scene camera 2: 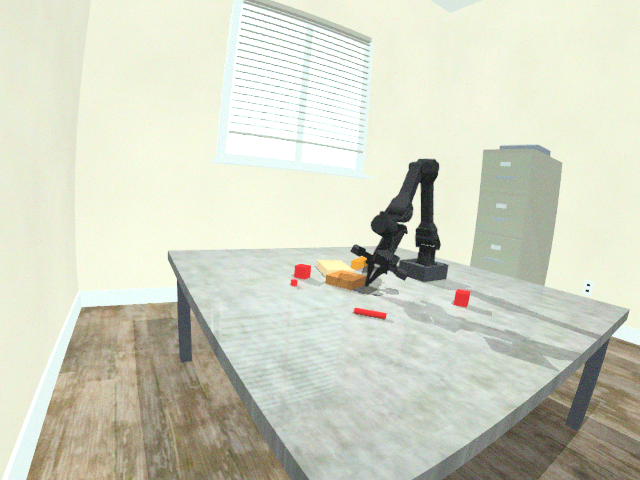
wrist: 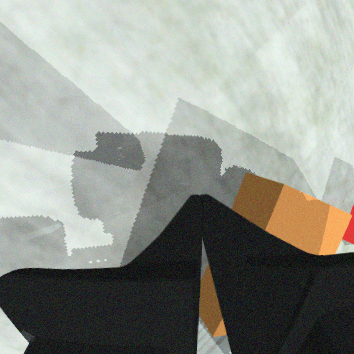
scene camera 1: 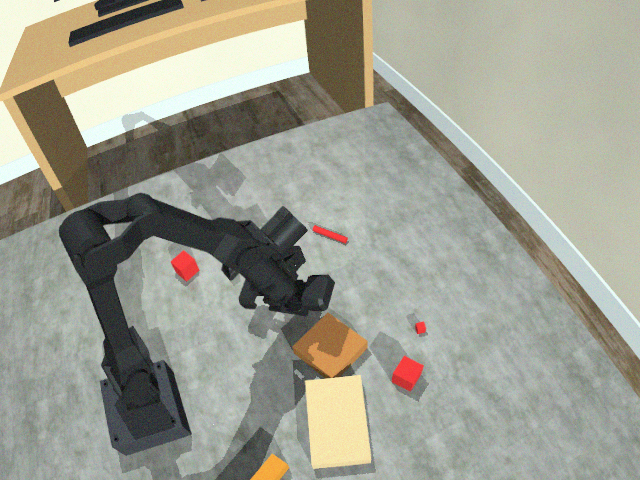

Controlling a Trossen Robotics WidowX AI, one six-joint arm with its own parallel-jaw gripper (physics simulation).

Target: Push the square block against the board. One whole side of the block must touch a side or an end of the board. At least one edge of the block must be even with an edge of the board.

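Places are measured from the arm's base along level axes (x ahead, y right, z down), in centimetres.
Pixels of known places: gripper, fingertip midpoint: (scene camera 2: 365, 286) (wrist: 198, 202) (scene camera 1: 306, 313); arm's base at its link origin: (scene camera 2: 425, 263) (scene camera 1: 141, 391).
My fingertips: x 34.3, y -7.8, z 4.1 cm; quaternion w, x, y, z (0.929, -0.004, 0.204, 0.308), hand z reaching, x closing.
Ahead of a thing's pixels: the offset from my fingertips to its top centre.
The square block {dx +1.6, dy +8.6, dz -1.4 cm} (scene camera 1: 316, 354) (scene camera 2: 345, 280) (wrist: 295, 215) is orange-brown and lies flat, turned at a slant to the board. The board {dx -2.4, dy +22.8, dz -1.4 cm} (scene camera 1: 338, 423) (scene camera 2: 330, 266) is pale yellow and lies flat. One corner of the block points at the board's near short end; no whole side of the block lies along it. Whether that corner touches is too close to tell. My gripper (scene camera 2: 367, 283) (wrist: 198, 202) is shut and empty, with its tips low beside the block, on the side away from the board. In scene camera 1 the arm hides the fingertips.
A red cube {dx +12.3, dy +19.4, dz -2.4 cm} (scene camera 1: 407, 373) (scene camera 2: 302, 271) and a tiny red cube {dx +19.1, dy +11.1, dz +0.0 cm} (scene camera 1: 420, 327) (scene camera 2: 294, 282) lie beyond the block. Another red cube {dx -21.1, dy -20.9, dz -2.4 cm} (scene camera 1: 185, 266) (scene camera 2: 461, 298) and a red rod {dx +11.5, dy -17.8, dz +0.2 cm} (scene camera 1: 329, 234) (scene camera 2: 370, 313) lie apart. An orange bar {dx -22.9, dy +32.5, dz -1.5 cm} (scene camera 1: 269, 468) (scene camera 2: 358, 262) lies near the board.
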